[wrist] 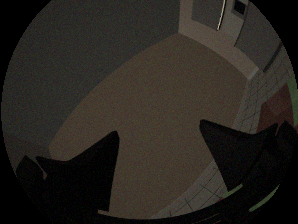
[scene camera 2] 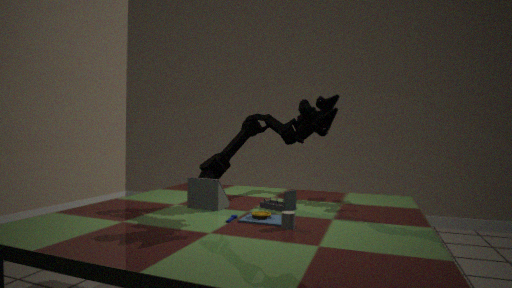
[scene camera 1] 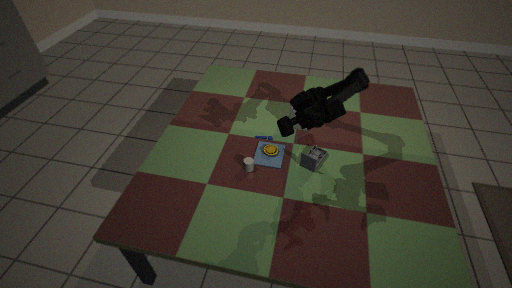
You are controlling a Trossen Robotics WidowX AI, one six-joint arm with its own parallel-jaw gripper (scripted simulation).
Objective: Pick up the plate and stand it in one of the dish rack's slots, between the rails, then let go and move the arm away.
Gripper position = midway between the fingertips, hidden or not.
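Gripper (scene camera 1: 291, 117) open, holding nothing. Gripper visible also in the wrist view (wrist: 160, 130) and in scene camera 2 (scene camera 2: 337, 101).
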